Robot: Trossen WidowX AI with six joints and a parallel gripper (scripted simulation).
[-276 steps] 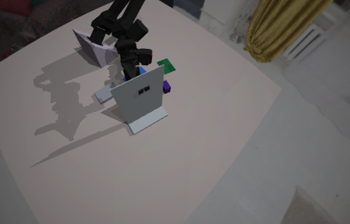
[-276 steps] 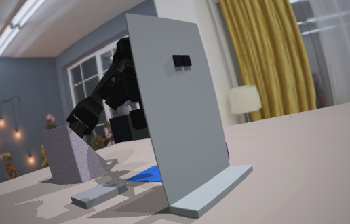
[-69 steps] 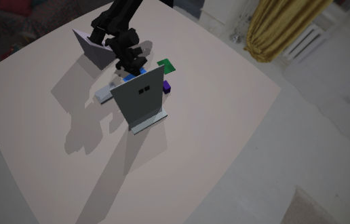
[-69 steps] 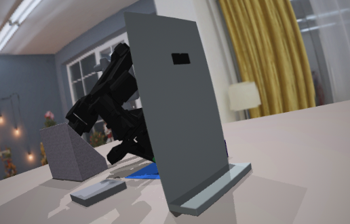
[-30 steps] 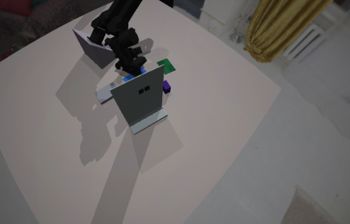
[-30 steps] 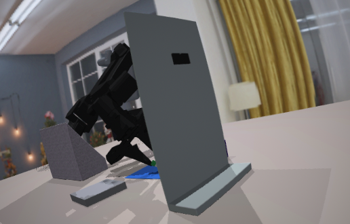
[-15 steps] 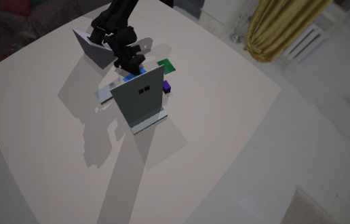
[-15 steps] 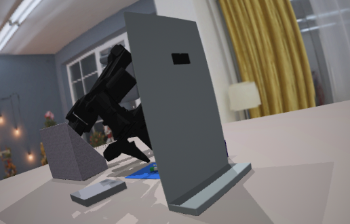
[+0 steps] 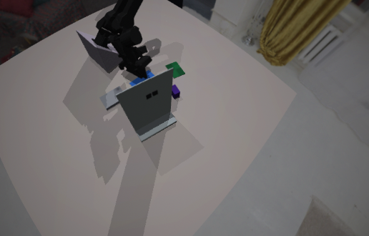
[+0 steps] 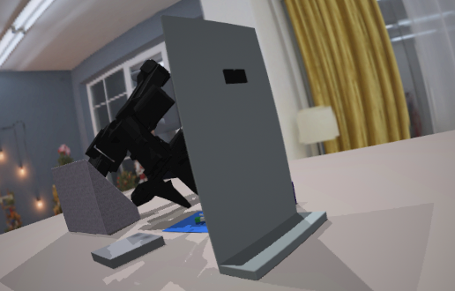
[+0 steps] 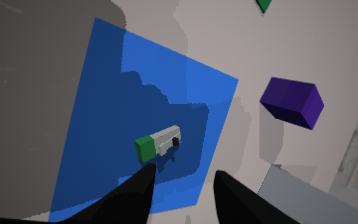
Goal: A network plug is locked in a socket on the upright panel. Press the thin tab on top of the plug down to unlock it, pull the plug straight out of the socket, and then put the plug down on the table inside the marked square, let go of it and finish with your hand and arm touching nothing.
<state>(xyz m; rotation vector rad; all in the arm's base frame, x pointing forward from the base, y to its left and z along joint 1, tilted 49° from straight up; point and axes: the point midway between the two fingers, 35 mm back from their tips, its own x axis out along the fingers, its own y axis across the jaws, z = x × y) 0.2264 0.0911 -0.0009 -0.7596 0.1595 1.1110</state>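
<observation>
Now: the green network plug 1 cm ahead of my gripper tip and 3 cm below it. The rest, counted from my gripper tip: flat grey plate 3 cm behind, 16 cm to the right, 3 cm below; then blue marked square 1 cm ahead, 4 cm below; then purple block 14 cm ahead, 7 cm to the left, 2 cm below.
</observation>
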